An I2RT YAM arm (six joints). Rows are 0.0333 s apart.
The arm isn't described. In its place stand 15 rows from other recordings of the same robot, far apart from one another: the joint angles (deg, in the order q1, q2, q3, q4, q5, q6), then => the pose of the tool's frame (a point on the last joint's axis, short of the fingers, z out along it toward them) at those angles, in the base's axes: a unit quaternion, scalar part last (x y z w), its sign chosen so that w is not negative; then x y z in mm.
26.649, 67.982, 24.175, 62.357, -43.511, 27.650 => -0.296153, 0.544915, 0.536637, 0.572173, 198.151, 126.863, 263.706
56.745, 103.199, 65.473, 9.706, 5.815, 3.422 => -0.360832, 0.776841, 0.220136, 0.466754, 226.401, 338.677, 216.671
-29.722, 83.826, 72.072, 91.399, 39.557, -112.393 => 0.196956, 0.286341, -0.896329, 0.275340, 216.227, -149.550, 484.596
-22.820, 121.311, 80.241, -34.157, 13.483, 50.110 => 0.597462, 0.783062, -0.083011, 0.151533, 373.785, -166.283, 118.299
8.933, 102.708, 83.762, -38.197, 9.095, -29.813 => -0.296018, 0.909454, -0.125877, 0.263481, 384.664, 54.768, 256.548
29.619, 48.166, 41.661, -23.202, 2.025, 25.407 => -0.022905, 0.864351, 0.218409, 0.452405, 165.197, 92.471, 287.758
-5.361, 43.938, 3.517, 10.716, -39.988, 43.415 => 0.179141, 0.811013, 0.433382, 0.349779, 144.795, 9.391, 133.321
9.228, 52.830, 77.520, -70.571, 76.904, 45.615 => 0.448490, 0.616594, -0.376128, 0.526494, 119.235, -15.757, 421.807
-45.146, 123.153, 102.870, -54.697, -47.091, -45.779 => -0.057231, 0.908577, 0.192375, 0.366339, 329.129, -293.841, 210.993
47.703, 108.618, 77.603, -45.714, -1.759, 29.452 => -0.159268, 0.980333, 0.083966, 0.080817, 248.413, 274.655, 182.212
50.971, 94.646, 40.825, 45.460, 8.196, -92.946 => -0.703257, 0.278194, -0.284019, 0.589382, 219.628, 262.879, 198.411
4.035, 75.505, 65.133, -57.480, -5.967, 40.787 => 0.299475, 0.933227, 0.120351, 0.157855, 246.094, 21.070, 282.674
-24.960, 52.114, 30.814, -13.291, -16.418, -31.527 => -0.116464, 0.871045, -0.106386, 0.465187, 182.818, -73.995, 227.367
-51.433, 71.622, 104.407, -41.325, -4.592, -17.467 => 0.196164, 0.731800, -0.343777, 0.554802, 138.460, -169.079, 530.884
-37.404, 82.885, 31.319, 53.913, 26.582, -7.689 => 0.333118, 0.608869, -0.416245, 0.587411, 222.552, -190.232, 225.185
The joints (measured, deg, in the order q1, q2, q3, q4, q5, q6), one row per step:
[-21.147, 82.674, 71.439, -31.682, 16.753, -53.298]
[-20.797, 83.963, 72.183, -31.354, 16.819, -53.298]
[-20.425, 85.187, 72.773, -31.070, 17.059, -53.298]
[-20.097, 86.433, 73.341, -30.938, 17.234, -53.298]
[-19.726, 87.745, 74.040, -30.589, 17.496, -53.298]
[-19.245, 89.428, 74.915, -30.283, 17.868, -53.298]
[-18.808, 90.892, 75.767, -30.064, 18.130, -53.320]
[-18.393, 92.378, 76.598, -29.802, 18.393, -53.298]
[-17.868, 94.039, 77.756, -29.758, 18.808, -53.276]
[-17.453, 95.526, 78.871, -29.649, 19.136, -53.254]
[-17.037, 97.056, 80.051, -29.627, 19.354, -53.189]
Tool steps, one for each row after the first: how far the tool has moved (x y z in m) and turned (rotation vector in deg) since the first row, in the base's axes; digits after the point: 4 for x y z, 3 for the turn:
[0.0061, -0.0003, -0.0020, 0.036, 0.219, 0.302]
[0.0117, -0.0003, -0.0047, 0.005, 0.604, 0.499]
[0.0171, -0.0004, -0.0080, 0.082, 1.158, 0.701]
[0.0232, -0.0004, -0.0107, 0.001, 1.469, 0.883]
[0.0308, -0.0003, -0.0147, -0.076, 2.030, 1.098]
[0.0375, 0.0000, -0.0179, -0.136, 2.474, 1.364]
[0.0442, 0.0003, -0.0215, -0.176, 2.895, 1.579]
[0.0518, 0.0011, -0.0246, -0.302, 3.414, 1.797]
[0.0587, 0.0015, -0.0271, -0.437, 3.727, 1.967]
[0.0657, 0.0020, -0.0298, -0.458, 4.053, 2.189]

